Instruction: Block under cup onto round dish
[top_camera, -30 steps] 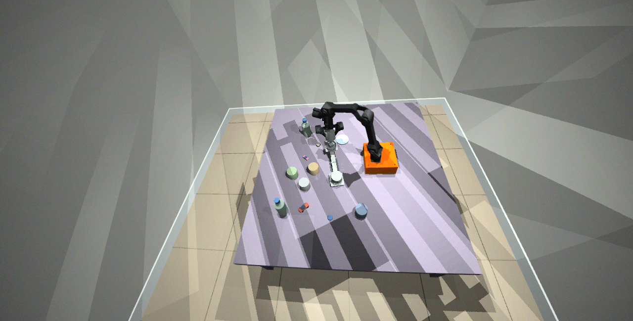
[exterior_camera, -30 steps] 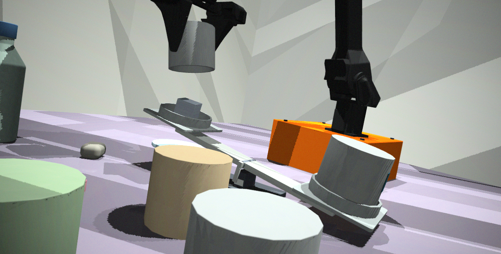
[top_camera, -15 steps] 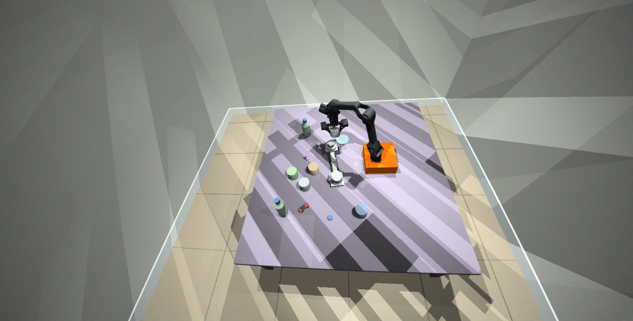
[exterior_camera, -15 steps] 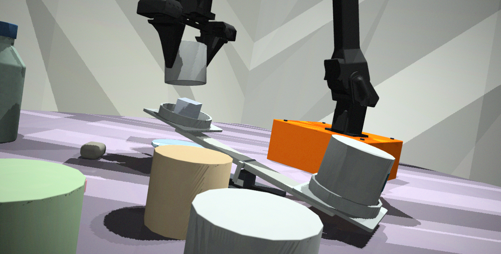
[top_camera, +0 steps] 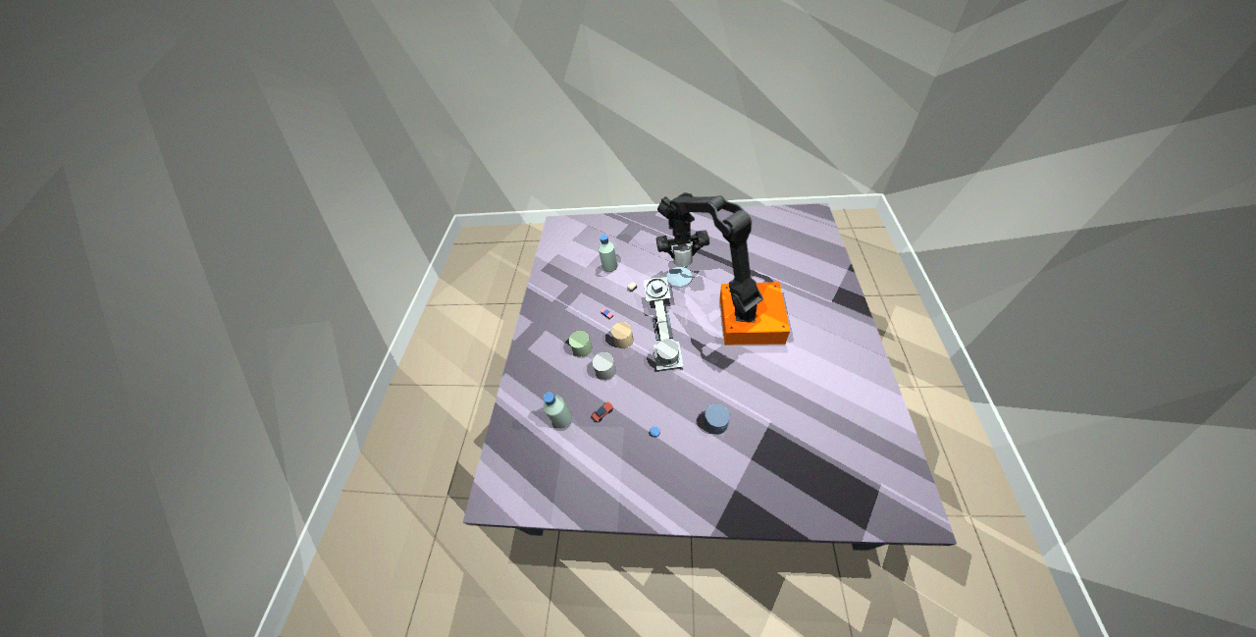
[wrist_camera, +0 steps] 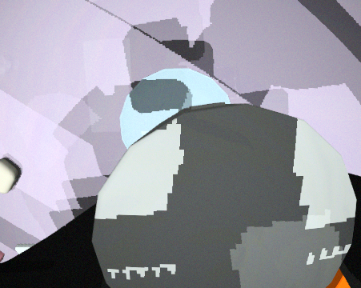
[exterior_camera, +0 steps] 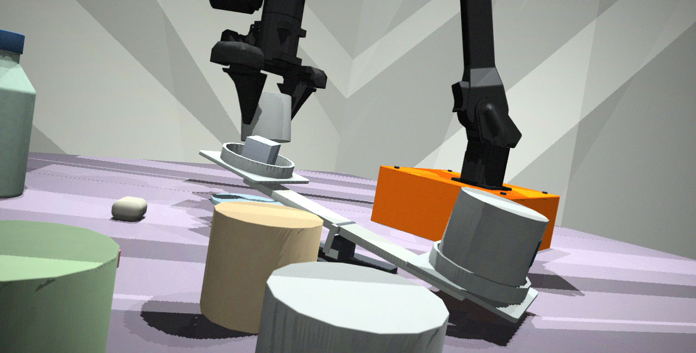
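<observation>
Right now the pale blue round dish is 10 mm ahead of my gripper tip, 10 mm to the left of it and 110 mm below it. The rest, counted from my gripper tip: small grey lump (190 mm ahead, 80 mm to the left, 100 mm below); tan cylinder (170 mm ahead, 310 mm to the left, 80 mm below); pink-and-blue eraser (270 mm ahead, 210 mm to the left, 110 mm below).
</observation>
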